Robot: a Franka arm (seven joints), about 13 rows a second.
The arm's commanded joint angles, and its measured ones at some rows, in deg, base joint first. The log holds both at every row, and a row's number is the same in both.
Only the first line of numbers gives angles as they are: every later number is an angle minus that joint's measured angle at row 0.
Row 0, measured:
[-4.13, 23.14, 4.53, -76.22, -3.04, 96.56, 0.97]
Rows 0 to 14, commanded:
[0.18, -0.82, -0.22, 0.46, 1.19, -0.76, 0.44]
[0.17, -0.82, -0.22, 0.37, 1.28, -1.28, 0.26]
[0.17, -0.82, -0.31, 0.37, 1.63, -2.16, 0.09]
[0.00, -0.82, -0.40, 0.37, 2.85, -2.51, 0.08]
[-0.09, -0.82, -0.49, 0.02, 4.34, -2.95, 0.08]
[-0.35, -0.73, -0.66, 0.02, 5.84, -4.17, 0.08]
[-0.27, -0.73, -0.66, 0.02, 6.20, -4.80, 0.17]
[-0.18, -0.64, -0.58, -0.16, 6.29, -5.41, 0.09]
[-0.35, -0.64, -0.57, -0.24, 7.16, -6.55, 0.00]
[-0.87, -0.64, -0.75, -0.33, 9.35, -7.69, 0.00]
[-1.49, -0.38, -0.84, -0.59, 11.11, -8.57, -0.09]
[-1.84, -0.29, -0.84, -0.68, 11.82, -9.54, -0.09]
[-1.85, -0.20, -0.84, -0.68, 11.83, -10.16, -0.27]
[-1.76, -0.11, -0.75, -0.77, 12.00, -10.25, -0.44]
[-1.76, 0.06, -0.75, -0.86, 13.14, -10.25, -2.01]
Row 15, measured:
[-1.51, 0.22, -0.88, -0.47, 10.45, -9.61, -0.49]
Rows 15 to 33, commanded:
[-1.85, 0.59, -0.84, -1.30, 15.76, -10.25, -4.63]
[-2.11, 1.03, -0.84, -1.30, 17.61, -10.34, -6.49]
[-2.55, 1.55, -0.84, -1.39, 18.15, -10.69, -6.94]
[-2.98, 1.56, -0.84, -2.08, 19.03, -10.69, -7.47]
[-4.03, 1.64, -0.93, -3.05, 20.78, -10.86, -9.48]
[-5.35, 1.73, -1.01, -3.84, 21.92, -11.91, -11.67]
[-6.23, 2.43, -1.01, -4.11, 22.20, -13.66, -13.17]
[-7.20, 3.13, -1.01, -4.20, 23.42, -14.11, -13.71]
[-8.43, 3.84, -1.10, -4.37, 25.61, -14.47, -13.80]
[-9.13, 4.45, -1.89, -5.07, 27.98, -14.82, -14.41]
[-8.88, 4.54, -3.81, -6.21, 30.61, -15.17, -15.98]
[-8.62, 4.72, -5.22, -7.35, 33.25, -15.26, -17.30]
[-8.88, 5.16, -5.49, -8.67, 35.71, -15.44, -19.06]
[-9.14, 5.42, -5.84, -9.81, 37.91, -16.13, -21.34]
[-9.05, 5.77, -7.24, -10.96, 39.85, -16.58, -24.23]
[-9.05, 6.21, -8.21, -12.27, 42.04, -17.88, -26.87]
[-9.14, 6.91, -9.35, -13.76, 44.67, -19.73, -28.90]
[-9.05, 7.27, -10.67, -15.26, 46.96, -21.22, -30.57]
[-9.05, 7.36, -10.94, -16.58, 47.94, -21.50, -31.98]
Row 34, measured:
[-8.85, 7.57, -9.97, -13.88, 44.62, -20.12, -29.04]
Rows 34 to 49, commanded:
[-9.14, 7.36, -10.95, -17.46, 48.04, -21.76, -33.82]
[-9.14, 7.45, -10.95, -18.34, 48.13, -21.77, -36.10]
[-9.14, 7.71, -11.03, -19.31, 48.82, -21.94, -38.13]
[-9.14, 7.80, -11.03, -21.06, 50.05, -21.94, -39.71]
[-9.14, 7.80, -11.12, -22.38, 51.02, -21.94, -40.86]
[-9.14, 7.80, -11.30, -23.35, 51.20, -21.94, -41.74]
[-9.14, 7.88, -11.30, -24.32, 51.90, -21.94, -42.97]
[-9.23, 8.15, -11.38, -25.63, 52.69, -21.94, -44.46]
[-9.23, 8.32, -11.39, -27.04, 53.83, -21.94, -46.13]
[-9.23, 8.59, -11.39, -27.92, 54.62, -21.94, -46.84]
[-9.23, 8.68, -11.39, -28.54, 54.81, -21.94, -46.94]
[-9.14, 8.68, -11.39, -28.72, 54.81, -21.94, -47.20]
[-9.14, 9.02, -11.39, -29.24, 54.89, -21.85, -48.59]
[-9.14, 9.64, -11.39, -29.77, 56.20, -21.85, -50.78]
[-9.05, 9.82, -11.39, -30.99, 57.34, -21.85, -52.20]
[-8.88, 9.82, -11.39, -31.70, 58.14, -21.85, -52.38]
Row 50, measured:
[-9.04, 9.90, -11.05, -29.73, 55.37, -21.36, -50.37]
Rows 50 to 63, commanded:
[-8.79, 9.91, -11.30, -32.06, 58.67, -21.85, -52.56]
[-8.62, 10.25, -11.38, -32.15, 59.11, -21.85, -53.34]
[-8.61, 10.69, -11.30, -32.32, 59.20, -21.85, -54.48]
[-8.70, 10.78, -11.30, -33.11, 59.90, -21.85, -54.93]
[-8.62, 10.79, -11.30, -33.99, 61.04, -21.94, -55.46]
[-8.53, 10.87, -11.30, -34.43, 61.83, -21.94, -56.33]
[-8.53, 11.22, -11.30, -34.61, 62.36, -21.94, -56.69]
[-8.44, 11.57, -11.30, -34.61, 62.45, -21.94, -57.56]
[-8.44, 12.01, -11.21, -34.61, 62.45, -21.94, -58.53]
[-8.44, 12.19, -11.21, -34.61, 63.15, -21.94, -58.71]
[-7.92, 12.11, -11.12, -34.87, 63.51, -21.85, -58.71]
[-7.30, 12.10, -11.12, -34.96, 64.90, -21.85, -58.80]
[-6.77, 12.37, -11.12, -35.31, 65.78, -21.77, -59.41]
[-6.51, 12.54, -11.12, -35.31, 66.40, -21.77, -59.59]
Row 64, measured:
[-7.58, 12.54, -10.71, -34.55, 64.01, -21.37, -58.44]
